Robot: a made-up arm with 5 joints.
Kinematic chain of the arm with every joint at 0, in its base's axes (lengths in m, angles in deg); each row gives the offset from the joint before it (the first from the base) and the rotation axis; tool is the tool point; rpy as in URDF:
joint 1: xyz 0 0 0.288 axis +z
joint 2: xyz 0 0 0 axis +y
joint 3: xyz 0.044 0 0.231 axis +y
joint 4: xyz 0.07 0 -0.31 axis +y
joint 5: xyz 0.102 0 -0.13 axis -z
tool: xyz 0 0 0 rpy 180 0 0
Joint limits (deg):
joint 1: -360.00..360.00
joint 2: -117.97..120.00
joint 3: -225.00..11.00
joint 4: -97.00..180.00
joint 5: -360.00..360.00
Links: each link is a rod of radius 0.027 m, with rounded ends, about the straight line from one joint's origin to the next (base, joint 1, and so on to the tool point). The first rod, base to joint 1, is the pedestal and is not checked.
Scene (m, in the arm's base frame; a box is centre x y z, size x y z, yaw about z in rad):
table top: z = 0
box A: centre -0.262 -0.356 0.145 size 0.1 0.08 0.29 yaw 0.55
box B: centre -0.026 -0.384 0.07 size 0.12 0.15 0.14 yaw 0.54
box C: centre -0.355 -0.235 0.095 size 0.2 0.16 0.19 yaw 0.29
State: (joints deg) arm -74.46 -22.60 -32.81 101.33 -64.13
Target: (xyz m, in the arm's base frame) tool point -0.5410 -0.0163 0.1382
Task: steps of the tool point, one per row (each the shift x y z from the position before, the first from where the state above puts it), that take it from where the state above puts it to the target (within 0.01 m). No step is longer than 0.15 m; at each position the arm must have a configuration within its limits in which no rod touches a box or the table.
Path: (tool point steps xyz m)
1: -0.0529 -0.0520 0.0464
2: -0.0728 -0.0288 0.0532
3: -0.0820 0.0005 0.0589
4: -0.0785 0.0315 0.0630
5: -0.0627 0.0587 0.0654
6: -0.0783 0.0047 -0.0555
7: -0.0703 0.0248 -0.0687
8: -0.0558 0.0423 -0.0797
9: -0.0358 0.0555 -0.0880
10: -0.0120 0.0627 -0.0928

